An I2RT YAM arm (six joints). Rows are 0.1 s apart.
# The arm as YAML. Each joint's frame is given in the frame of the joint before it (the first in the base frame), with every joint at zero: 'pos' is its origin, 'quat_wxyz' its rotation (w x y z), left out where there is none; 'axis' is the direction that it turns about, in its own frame. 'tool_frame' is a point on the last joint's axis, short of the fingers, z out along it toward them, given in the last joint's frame.
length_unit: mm
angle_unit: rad
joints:
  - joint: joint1
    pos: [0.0, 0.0, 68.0]
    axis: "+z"
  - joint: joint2
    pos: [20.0, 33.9, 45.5]
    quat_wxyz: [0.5, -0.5, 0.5, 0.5]
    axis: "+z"
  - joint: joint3
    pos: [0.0, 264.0, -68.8]
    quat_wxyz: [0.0, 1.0, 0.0, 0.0]
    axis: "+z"
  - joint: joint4
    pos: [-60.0, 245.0, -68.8]
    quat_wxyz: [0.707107, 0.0, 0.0, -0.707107]
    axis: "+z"
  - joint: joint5
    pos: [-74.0, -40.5, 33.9]
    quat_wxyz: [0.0, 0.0, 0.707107, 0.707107]
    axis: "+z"
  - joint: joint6
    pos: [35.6, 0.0, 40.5]
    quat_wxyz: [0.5, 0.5, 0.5, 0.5]
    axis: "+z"
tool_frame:
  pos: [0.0, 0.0, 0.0]
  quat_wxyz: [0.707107, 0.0, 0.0, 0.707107]
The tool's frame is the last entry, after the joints.
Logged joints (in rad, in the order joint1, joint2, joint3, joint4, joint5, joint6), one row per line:
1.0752 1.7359 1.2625 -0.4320 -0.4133 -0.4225
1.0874 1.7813 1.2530 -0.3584 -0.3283 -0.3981
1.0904 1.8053 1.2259 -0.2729 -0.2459 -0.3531
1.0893 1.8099 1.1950 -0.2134 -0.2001 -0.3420
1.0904 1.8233 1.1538 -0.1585 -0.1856 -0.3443
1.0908 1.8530 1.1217 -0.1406 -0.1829 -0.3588
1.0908 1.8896 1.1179 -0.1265 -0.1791 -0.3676
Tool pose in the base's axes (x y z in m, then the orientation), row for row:
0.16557 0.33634 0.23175 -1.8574 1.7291 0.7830
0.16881 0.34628 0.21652 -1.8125 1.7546 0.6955
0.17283 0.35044 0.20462 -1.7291 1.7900 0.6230
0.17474 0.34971 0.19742 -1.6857 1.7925 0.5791
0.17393 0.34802 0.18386 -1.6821 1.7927 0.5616
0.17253 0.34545 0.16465 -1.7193 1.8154 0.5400
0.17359 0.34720 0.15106 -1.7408 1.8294 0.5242
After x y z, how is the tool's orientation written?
As a rotation vector, in radians.
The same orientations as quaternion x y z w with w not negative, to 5 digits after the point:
-0.67886 0.63197 0.28618 0.24056
-0.66894 0.64757 0.25669 0.25941
-0.64621 0.66897 0.23283 0.28406
-0.63570 0.67597 0.21839 0.30208
-0.63528 0.67705 0.21210 0.30504
-0.64372 0.67970 0.20218 0.28768
-0.64844 0.68144 0.19526 0.27754

